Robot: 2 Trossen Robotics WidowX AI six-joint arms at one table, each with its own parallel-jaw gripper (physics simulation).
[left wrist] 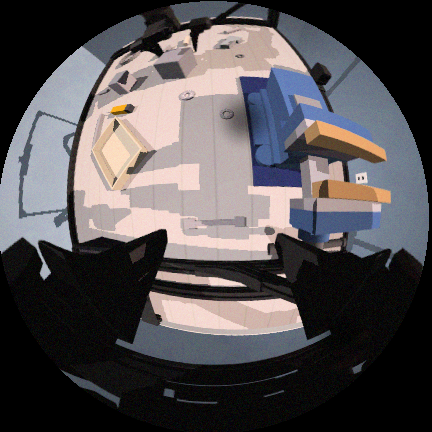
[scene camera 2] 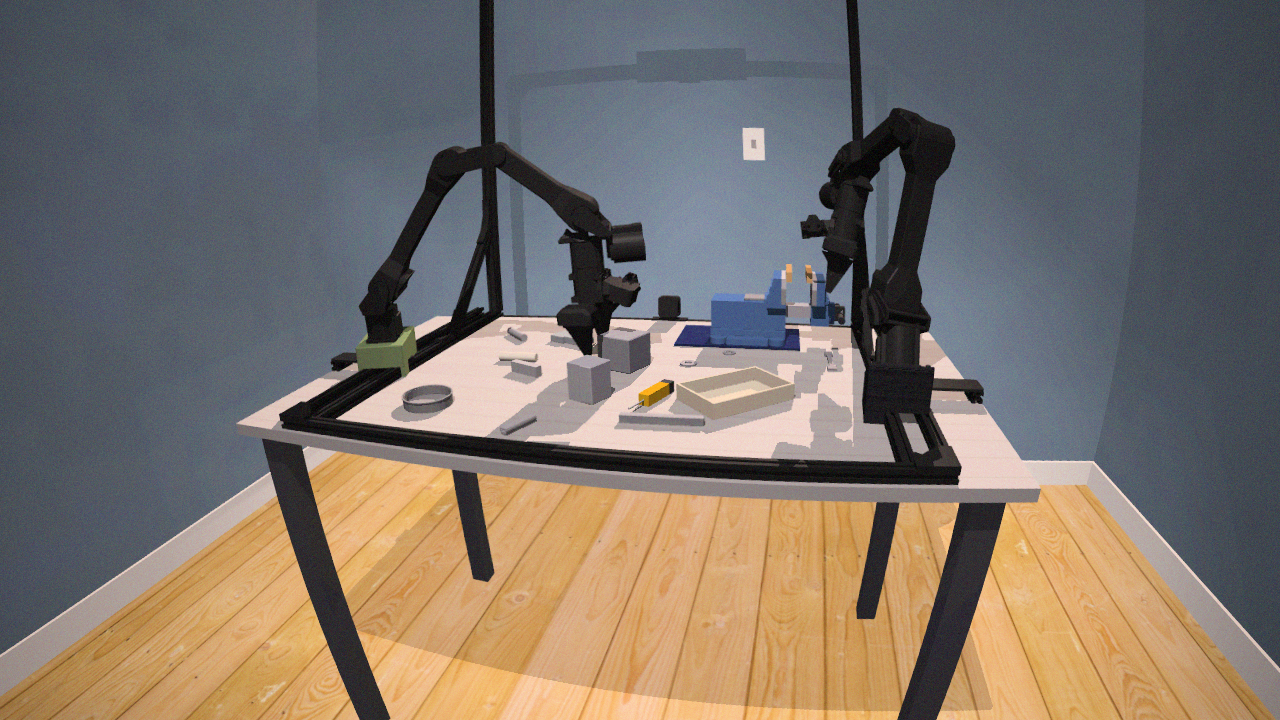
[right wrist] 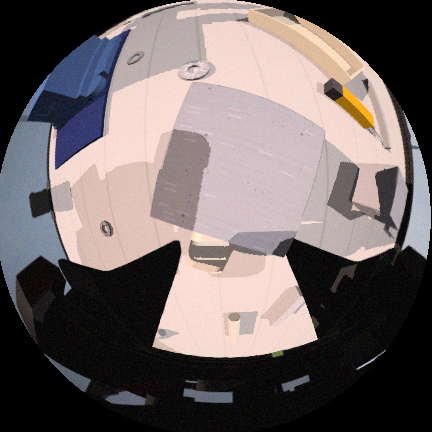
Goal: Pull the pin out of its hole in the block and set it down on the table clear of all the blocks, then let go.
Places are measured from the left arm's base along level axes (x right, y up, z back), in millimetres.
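Pixels of known places: left gripper, fingertip midpoint: [left wrist: 222, 237] [scene camera 2: 828, 291]; right gripper, fingertip midpoint: [scene camera 2: 596, 350] [right wrist: 234, 245]; left arm's base, origin of the base link: [scene camera 2: 898, 369]; right arm's base, origin of the base link: [scene camera 2: 385, 336].
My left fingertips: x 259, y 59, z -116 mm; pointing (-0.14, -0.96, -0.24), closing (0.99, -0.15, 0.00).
Ahead of a thing's pixels: the offset from my left fingertips to its top centre. Level surfaces: height alone.
The larger grey block {dx -123, dy -68, dz -355 mm} [scene camera 2: 626, 351] [left wrist: 175, 64] [right wrist: 245, 175] stands near the middle of the table. In the right wrist view the cream pin {dx -109, dy -89, dz -399 mm} [right wrist: 212, 256] shows at the block's side nearest the fingers, partly shaded; how deep it sits in its hole is hidden. My right gripper [scene camera 2: 595, 342] [right wrist: 234, 245] is open and empty, pointing down beside the block, with the pin seen between its fingers; I cannot tell whether they touch the block. My left gripper [scene camera 2: 834, 287] [left wrist: 222, 237] is open and empty, high near the blue vise. A smaller grey block {dx -287, dy -68, dz -358 mm} [scene camera 2: 588, 379] [left wrist: 122, 82] stands nearby.
The blue vise [scene camera 2: 747, 317] [left wrist: 295, 90] stands at the back right on a dark blue mat {dy -123 mm} [scene camera 2: 689, 337]. A cream tray {dx -244, dy -103, dz -135 mm} [scene camera 2: 735, 407], an orange-handled tool {dx -284, dy -110, dz -262 mm} [scene camera 2: 656, 393], a metal ring dish {dx -383, dy -111, dz -608 mm} [scene camera 2: 426, 404], a cream dowel {dx -135, dy -112, dz -564 mm} [scene camera 2: 517, 357] and a small grey block {dx -200, dy -109, dz -514 mm} [scene camera 2: 526, 368] lie about.
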